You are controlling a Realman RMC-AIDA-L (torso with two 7-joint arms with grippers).
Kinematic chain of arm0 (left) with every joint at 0, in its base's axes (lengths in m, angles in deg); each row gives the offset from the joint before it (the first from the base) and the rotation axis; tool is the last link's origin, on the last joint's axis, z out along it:
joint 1: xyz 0 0 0.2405 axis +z
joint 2: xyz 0 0 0 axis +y
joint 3: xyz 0 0 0.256 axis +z
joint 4: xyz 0 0 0 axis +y
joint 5: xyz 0 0 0.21 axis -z
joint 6: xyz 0 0 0 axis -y
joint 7: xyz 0 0 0.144 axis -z
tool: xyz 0 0 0
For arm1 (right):
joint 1: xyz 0 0 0.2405 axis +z
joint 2: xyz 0 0 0 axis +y
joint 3: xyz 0 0 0.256 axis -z
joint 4: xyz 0 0 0 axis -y
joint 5: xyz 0 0 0.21 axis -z
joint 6: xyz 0 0 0 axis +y
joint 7: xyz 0 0 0.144 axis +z
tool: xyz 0 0 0
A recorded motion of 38 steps. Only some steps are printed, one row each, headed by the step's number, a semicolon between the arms.
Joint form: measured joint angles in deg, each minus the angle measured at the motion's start. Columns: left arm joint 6, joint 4, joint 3, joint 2, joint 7, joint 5, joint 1; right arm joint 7, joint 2, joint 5, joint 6, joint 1, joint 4, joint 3.
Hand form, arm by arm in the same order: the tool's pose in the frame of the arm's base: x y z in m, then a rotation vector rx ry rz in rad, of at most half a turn. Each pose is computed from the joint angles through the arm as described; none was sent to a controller.
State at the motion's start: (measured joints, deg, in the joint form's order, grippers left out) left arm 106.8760 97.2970 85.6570 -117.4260 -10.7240 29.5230 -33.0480; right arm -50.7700 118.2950 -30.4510 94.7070 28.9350 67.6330 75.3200
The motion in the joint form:
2: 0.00 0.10 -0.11 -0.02 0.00 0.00 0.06; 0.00 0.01 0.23 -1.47 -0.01 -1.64 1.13
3: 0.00 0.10 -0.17 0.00 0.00 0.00 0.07; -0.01 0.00 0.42 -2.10 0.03 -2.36 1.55
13: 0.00 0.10 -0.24 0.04 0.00 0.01 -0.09; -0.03 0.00 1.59 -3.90 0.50 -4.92 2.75
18: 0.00 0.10 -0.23 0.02 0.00 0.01 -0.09; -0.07 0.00 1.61 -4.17 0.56 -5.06 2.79
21: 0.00 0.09 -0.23 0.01 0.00 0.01 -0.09; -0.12 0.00 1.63 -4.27 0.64 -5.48 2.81
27: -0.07 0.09 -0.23 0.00 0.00 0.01 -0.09; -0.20 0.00 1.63 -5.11 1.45 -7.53 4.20
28: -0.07 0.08 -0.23 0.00 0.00 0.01 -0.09; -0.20 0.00 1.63 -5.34 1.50 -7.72 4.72
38: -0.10 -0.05 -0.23 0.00 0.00 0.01 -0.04; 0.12 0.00 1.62 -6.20 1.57 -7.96 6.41
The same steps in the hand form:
2: -0.1405 0.3141 0.0302 -2.4326 -1.1088 0.6038; 0.2607 0.3121 -0.0080 -2.7708 0.9658 -0.7334
3: -0.1406 0.3142 0.0304 -2.4316 -1.1097 0.6031; 0.2628 0.3119 -0.0100 -2.7684 0.9660 -0.7438
13: -0.1399 0.3147 0.0308 -2.4316 -1.1070 0.6014; 0.2700 0.3115 -0.0159 -2.7576 0.9644 -0.7919
18: -0.1398 0.3147 0.0307 -2.4321 -1.1069 0.6014; 0.2701 0.3121 -0.0163 -2.7562 0.9612 -0.7909
21: -0.1398 0.3147 0.0306 -2.4322 -1.1072 0.6014; 0.2711 0.3118 -0.0170 -2.7574 0.9652 -0.7944
27: -0.1397 0.3148 0.0306 -2.4322 -1.1066 0.5999; 0.2723 0.3112 -0.0234 -2.7707 0.9545 -0.8274
28: -0.1398 0.3148 0.0305 -2.4322 -1.1068 0.6000; 0.2724 0.3109 -0.0248 -2.7732 0.9466 -0.8358
38: -0.1404 0.3148 0.0303 -2.4315 -1.1100 0.6014; 0.2720 0.3106 -0.0288 -2.7751 0.9214 -0.8568

